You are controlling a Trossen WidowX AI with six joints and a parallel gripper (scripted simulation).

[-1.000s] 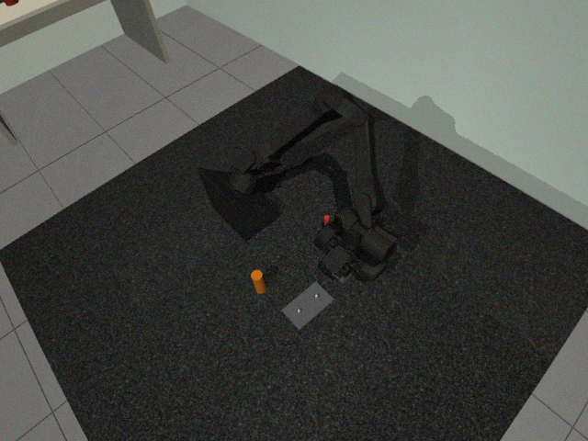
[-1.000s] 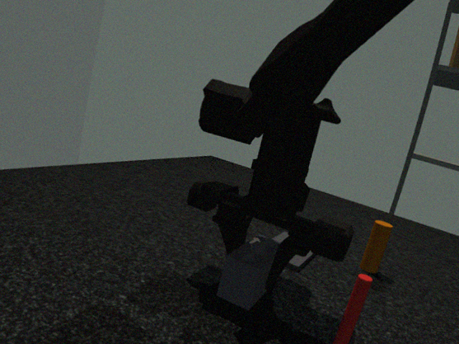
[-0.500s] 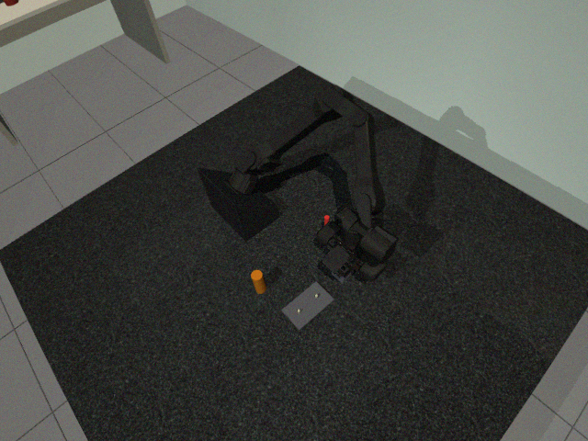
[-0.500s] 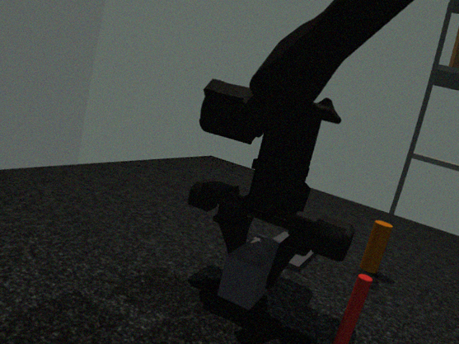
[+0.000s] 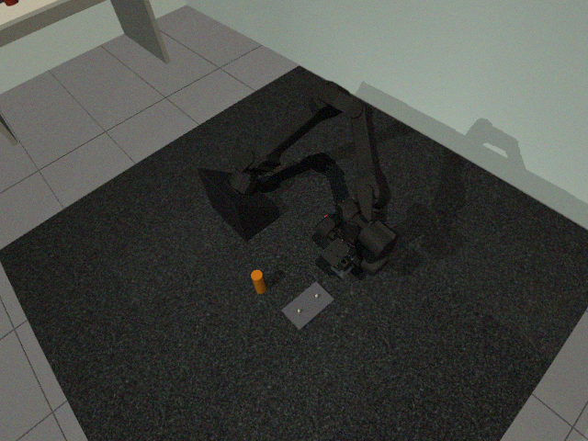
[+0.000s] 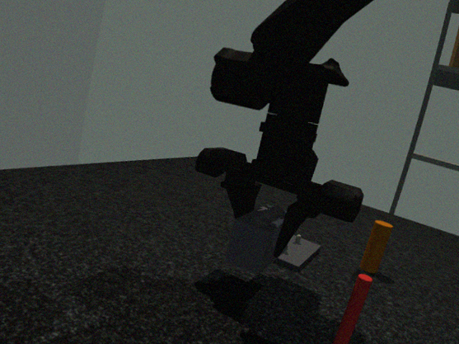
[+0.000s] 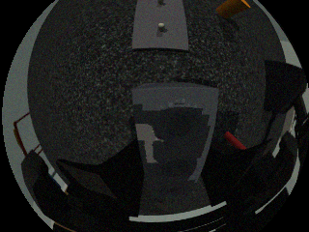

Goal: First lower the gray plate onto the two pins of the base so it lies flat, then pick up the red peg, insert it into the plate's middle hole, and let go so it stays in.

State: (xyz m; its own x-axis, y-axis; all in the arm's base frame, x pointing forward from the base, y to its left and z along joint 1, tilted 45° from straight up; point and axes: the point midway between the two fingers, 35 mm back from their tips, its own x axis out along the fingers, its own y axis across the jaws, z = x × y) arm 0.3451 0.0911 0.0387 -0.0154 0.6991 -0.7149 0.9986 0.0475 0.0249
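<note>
Now: the gray base 150 mm to the right of my gripper tip, 40 mm below it and 10 mm ahead of it. The rest, counted from my gripper tip: gray plate (30 mm above); orange cylinder (210 mm to the right, 110 mm behind, 10 mm below); red peg (120 mm behind, 40 mm to the left, 10 mm below).
</note>
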